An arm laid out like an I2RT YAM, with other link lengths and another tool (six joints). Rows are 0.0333 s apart.
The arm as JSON. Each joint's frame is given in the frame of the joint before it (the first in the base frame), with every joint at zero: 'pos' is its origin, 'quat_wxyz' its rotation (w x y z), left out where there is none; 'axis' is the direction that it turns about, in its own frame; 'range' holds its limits. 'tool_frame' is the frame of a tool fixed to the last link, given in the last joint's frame.
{
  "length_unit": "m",
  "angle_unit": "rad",
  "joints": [
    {
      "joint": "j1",
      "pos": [
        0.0,
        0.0,
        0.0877
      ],
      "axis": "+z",
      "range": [
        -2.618,
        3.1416
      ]
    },
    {
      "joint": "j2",
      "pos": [
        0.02,
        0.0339,
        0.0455
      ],
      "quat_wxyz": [
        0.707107,
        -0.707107,
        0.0,
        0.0
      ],
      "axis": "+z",
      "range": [
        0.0,
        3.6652
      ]
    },
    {
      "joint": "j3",
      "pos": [
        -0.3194,
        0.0,
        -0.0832
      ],
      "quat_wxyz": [
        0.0,
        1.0,
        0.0,
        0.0
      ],
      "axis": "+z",
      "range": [
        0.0,
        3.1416
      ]
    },
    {
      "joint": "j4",
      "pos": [
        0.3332,
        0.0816,
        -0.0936
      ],
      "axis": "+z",
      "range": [
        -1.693,
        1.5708
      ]
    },
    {
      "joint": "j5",
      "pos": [
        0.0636,
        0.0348,
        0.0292
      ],
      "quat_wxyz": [
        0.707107,
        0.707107,
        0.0,
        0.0
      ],
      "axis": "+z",
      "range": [
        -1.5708,
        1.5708
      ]
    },
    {
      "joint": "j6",
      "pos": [
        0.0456,
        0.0,
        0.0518
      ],
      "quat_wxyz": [
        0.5,
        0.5,
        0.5,
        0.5
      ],
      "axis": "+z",
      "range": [
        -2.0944,
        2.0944
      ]
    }
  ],
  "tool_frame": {
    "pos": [
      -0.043,
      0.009,
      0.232
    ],
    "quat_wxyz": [
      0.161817,
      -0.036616,
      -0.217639,
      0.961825
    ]
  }
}
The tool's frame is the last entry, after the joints.
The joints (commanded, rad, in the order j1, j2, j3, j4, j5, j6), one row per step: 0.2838, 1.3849, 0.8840, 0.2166, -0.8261, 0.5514; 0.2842, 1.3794, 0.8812, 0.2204, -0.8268, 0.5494; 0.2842, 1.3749, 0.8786, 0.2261, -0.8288, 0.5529; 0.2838, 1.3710, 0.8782, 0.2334, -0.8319, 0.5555; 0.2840, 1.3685, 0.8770, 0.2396, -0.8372, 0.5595; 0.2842, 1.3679, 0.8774, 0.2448, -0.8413, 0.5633; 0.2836, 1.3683, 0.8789, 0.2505, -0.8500, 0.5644; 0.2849, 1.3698, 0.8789, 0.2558, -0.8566, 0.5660; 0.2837, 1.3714, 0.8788, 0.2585, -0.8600, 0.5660; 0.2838, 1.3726, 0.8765, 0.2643, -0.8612, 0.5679; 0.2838, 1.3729, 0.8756, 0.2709, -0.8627, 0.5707; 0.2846, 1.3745, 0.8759, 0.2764, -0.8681, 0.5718; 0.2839, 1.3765, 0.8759, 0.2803, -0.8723, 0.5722; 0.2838, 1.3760, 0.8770, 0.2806, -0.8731, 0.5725
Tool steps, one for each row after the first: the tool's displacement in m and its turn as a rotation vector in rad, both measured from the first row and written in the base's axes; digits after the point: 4 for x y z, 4 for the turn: -0.0014, -0.0001, 0.0019, 0.0012, -0.0080, 0.0014; -0.0026, -0.0001, 0.0041, 0.0053, -0.0120, 0.0027; -0.0034, -0.0001, 0.0076, 0.0102, -0.0198, 0.0048; -0.0050, 0.0004, 0.0100, 0.0153, -0.0231, 0.0095; -0.0059, 0.0008, 0.0119, 0.0196, -0.0253, 0.0130; -0.0073, 0.0015, 0.0143, 0.0240, -0.0302, 0.0206; -0.0090, 0.0027, 0.0151, 0.0273, -0.0319, 0.0281; -0.0091, 0.0026, 0.0150, 0.0284, -0.0327, 0.0302; -0.0092, 0.0028, 0.0146, 0.0300, -0.0331, 0.0311; -0.0093, 0.0029, 0.0155, 0.0330, -0.0357, 0.0322; -0.0104, 0.0039, 0.0163, 0.0358, -0.0383, 0.0381; -0.0107, 0.0040, 0.0164, 0.0374, -0.0395, 0.0414; -0.0108, 0.0041, 0.0174, 0.0382, -0.0410, 0.0421
